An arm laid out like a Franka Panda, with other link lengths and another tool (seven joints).
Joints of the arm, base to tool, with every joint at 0 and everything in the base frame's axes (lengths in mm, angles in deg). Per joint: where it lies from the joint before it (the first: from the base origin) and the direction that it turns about. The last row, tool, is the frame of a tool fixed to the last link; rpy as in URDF.
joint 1: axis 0 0 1 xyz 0.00 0.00 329.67
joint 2: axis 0 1 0 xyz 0.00 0.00 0.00
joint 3: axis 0 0 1 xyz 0.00 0.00 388.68
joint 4: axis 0 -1 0 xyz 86.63 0.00 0.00
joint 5: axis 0 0 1 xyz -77.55 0.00 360.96
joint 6: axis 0 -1 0 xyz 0.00 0.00 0.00
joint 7: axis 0 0 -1 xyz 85.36 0.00 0.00
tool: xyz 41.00 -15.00 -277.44 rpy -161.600 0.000 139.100
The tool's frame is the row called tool.
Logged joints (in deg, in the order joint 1, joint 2, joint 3, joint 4, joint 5, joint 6, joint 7), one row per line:
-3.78 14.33 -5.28 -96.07 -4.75 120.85 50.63
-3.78 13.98 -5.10 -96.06 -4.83 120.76 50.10
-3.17 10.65 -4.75 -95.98 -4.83 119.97 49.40
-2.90 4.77 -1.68 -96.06 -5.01 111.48 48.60
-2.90 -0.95 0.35 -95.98 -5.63 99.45 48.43
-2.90 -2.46 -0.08 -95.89 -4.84 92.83 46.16
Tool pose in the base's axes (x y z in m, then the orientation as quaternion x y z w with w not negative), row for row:
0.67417 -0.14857 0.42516 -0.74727 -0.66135 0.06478 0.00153
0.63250 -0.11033 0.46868 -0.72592 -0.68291 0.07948 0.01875
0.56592 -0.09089 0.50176 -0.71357 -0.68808 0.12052 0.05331
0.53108 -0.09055 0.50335 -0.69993 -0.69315 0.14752 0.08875
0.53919 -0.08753 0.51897 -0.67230 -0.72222 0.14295 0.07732
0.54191 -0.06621 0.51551 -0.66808 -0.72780 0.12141 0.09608
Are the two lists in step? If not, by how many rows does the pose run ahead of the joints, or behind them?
The pose runs 2 rows ahead of the joints: the pose in row i belongs to the joints in row i + 2.
